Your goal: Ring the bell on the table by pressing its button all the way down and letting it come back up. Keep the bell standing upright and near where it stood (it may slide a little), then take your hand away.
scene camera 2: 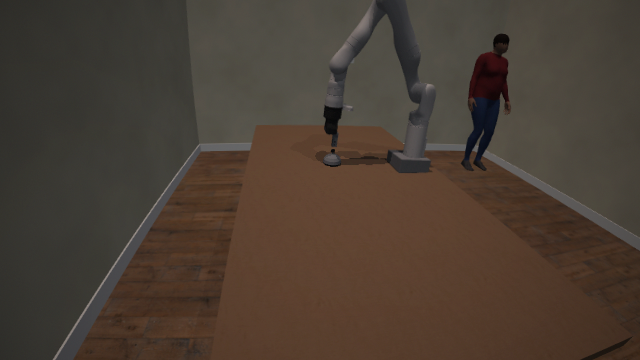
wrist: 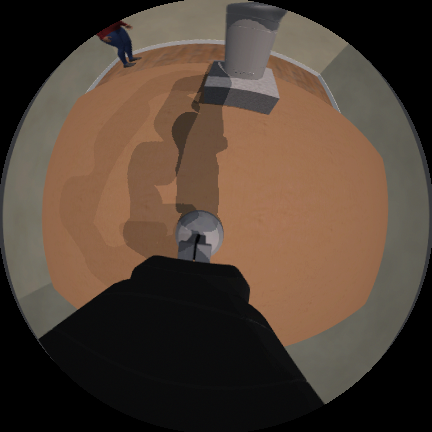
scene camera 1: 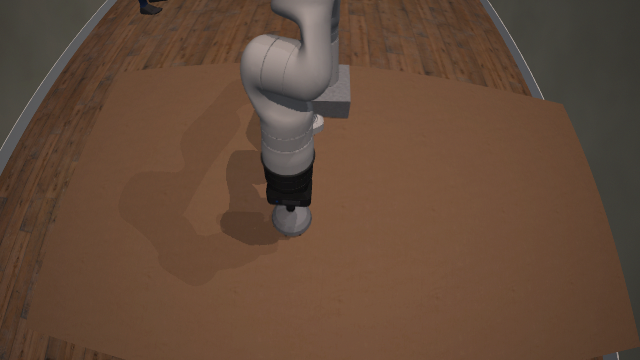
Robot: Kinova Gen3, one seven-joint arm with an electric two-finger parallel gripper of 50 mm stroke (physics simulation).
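Frame: origin at the arm's base, x ahead, y left, z up, level; centimetres.
Where they show: gripper, fingertip midpoint: (scene camera 2: 333, 146) (wrist: 197, 242) (scene camera 1: 291, 200); arm's base, origin of the base link: (scene camera 2: 412, 154) (wrist: 243, 70).
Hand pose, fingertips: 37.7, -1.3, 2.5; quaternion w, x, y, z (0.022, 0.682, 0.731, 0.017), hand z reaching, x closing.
Each offset is from my fingertips to the top centre of the thing, as dx, dy, dz. Level surfaces: height alone.
The bell {+0.2, -0.3, -1.8} (scene camera 1: 292, 223) (scene camera 2: 332, 160) (wrist: 201, 221), a grey dome on a darker rim, stands upright on the brown table {dz -8.4} (scene camera 1: 425, 210) (scene camera 2: 350, 240) (wrist: 300, 200). Its small black button {+0.2, -0.3, -1.8} (scene camera 1: 290, 208) (scene camera 2: 333, 151) is on top. My gripper (scene camera 2: 334, 145) (wrist: 197, 242) is shut with nothing between the fingers. It points down over the bell, with the fingertips close above the button in the second scene view. A very small gap seems to show there; contact is hard to judge. In the wrist view the fingers overlap the dome and largely hide the button.
The arm's grey base block (scene camera 1: 334, 107) (scene camera 2: 411, 164) (wrist: 241, 95) stands on the table behind the bell. A person (scene camera 2: 490, 85) (wrist: 119, 42) in a red top and blue trousers is on the floor beyond the table. The arm casts shadows around the bell.
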